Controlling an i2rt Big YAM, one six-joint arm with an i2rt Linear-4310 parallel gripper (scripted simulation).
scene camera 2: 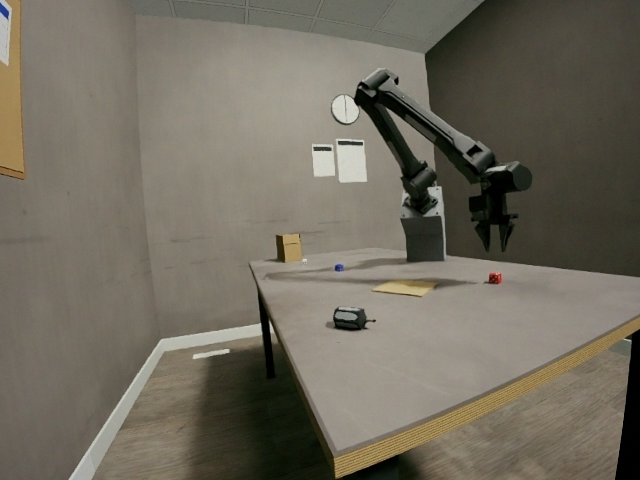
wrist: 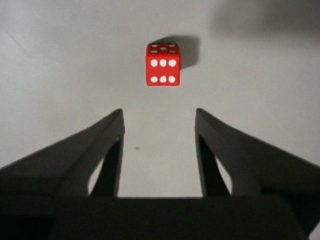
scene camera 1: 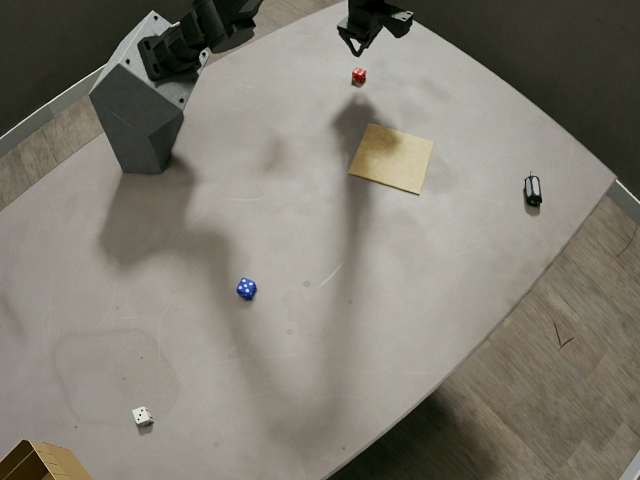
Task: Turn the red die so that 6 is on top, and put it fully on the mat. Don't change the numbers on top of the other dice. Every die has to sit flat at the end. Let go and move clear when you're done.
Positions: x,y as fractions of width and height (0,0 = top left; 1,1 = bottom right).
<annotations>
A tan mat shows in scene camera 2 (0.63,0.60) and in scene camera 1 (0.61,0.33); in the wrist view it is out of frame.
</annotations>
